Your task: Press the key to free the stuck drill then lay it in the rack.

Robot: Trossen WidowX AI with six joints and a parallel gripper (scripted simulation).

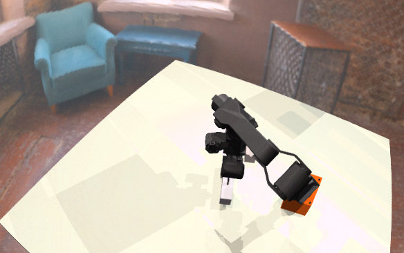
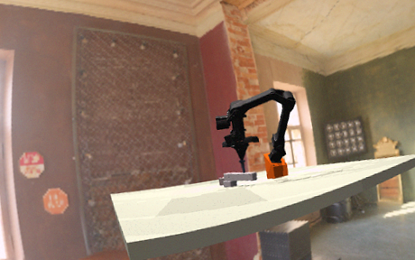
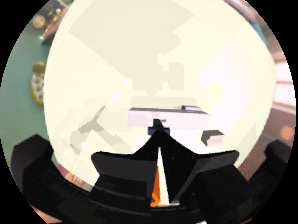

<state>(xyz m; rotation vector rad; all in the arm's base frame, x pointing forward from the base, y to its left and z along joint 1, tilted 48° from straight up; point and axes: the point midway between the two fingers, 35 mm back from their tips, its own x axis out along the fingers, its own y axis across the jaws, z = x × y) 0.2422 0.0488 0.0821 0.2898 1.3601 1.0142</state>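
Right now my gripper tip is 30 mm above the blue key. Round my gripper tip: grey rack: 220 mm to the right, 100 mm below, 10 mm ahead; then drill: 80 mm below, 50 mm to the right, 20 mm ahead; then grey block: 90 mm below, 40 mm to the right, 10 mm ahead.
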